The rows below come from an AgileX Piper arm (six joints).
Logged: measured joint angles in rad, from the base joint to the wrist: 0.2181, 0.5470, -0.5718, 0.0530, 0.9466, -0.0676; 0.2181, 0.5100, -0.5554, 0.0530, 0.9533, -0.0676; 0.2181, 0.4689, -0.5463, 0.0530, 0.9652, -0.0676; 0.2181, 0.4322, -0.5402, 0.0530, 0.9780, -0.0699; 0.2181, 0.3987, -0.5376, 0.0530, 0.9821, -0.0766; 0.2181, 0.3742, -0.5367, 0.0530, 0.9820, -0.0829; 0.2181, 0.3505, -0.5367, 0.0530, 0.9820, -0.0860; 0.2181, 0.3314, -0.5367, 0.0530, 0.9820, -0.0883; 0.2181, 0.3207, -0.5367, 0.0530, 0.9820, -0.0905; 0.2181, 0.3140, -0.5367, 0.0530, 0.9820, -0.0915; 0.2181, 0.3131, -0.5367, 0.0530, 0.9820, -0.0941; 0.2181, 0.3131, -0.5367, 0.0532, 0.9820, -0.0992; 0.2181, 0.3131, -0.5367, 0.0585, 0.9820, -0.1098; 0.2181, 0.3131, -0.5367, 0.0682, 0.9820, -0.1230; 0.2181, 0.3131, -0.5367, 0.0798, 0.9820, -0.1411; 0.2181, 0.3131, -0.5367, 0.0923, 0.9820, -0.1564; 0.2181, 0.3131, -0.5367, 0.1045, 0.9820, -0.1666
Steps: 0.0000, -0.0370, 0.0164, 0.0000, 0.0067, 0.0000; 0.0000, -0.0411, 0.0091, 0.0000, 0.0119, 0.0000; 0.0000, -0.0367, 0.0061, 0.0000, 0.0128, -0.0023; 0.0000, -0.0335, 0.0026, 0.0000, 0.0041, -0.0067; 0.0000, -0.0245, 0.0009, 0.0000, -0.0001, -0.0063; 0.0000, -0.0237, 0.0000, 0.0000, 0.0000, -0.0031; 0.0000, -0.0191, 0.0000, 0.0000, 0.0000, -0.0023; 0.0000, -0.0107, 0.0000, 0.0000, 0.0000, -0.0022; 0.0000, -0.0067, 0.0000, 0.0000, 0.0000, -0.0010; 0.0000, -0.0009, 0.0000, 0.0000, 0.0000, -0.0026; 0.0000, 0.0000, 0.0000, 0.0002, 0.0000, -0.0051; 0.0000, 0.0000, 0.0000, 0.0053, 0.0000, -0.0106; 0.0000, 0.0000, 0.0000, 0.0097, 0.0000, -0.0132; 0.0000, 0.0000, 0.0000, 0.0116, 0.0000, -0.0181; 0.0000, 0.0000, 0.0000, 0.0125, 0.0000, -0.0153; 0.0000, 0.0000, 0.0000, 0.0122, 0.0000, -0.0102
